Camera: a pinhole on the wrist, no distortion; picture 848 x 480 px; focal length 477.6 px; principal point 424.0 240.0 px. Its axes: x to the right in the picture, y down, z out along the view. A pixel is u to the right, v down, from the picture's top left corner.
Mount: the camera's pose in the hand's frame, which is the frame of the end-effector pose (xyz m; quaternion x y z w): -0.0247 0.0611 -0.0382 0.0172 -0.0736 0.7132 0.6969
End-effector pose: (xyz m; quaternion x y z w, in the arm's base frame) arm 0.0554 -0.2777 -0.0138 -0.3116 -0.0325 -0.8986 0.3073
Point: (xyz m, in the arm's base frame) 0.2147 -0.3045 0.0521
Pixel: 612 259
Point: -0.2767 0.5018 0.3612
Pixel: outside the picture
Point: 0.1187 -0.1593 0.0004
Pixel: 47 462
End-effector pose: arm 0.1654 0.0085 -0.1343 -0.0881 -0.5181 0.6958 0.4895
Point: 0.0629 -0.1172 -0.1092
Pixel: 429 229
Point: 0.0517 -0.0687 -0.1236
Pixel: 472 122
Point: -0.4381 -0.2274 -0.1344
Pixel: 757 55
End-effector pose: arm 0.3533 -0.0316 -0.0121 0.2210 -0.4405 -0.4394 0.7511
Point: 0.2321 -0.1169 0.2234
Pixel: outside the picture
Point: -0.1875 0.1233 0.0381
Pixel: 323 379
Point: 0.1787 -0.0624 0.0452
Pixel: 234 126
